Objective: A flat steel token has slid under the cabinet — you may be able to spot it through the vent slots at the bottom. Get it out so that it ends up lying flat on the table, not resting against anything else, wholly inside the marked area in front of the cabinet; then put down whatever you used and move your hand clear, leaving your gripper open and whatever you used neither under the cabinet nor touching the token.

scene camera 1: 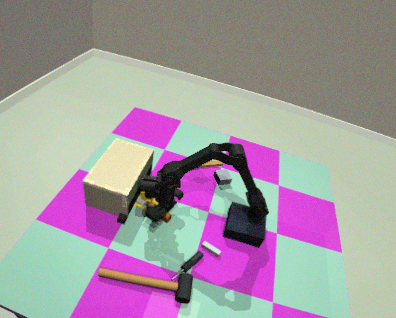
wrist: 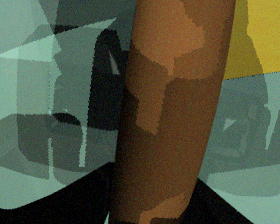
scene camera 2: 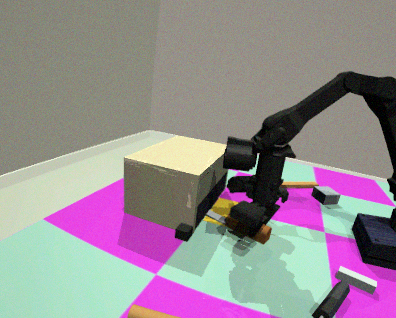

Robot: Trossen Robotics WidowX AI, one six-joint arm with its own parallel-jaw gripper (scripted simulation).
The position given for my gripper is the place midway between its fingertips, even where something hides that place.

I see my gripper [scene camera 2: 255,233], a wooden-handled tool [wrist: 176,63] and a beige cabinet [scene camera 1: 113,185].
My gripper shows as well in the wrist view [wrist: 150,177].
